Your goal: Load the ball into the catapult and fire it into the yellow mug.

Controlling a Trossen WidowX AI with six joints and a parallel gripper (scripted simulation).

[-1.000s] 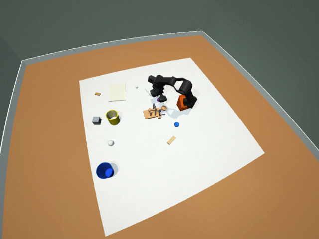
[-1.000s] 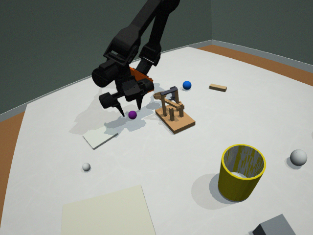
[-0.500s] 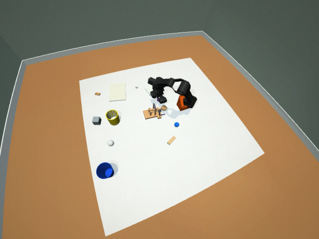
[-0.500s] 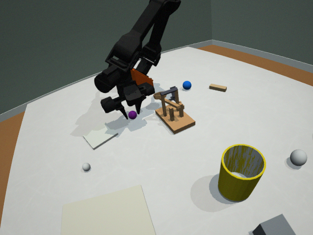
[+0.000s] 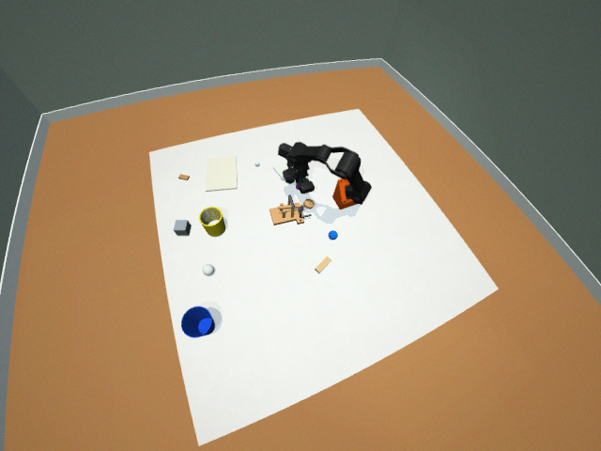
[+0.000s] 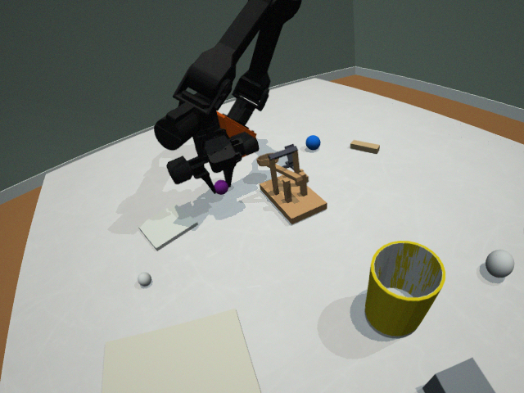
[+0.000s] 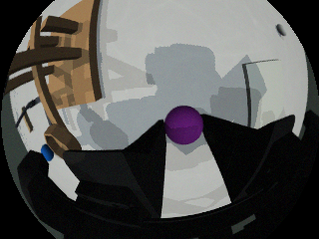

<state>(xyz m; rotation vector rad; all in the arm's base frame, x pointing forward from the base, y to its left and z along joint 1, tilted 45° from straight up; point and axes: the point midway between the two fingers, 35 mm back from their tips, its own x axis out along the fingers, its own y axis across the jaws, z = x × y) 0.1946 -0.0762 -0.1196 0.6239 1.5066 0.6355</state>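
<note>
My gripper tip is 70 mm short of the wooden catapult, 130 mm to the right of it and 30 mm below it. Round my gripper tip: small white ball 140 mm ahead, 220 mm to the right, 10 mm below; then purple ball 10 mm above; then thin plate 10 mm ahead, 140 mm to the right, 20 mm below.
</note>
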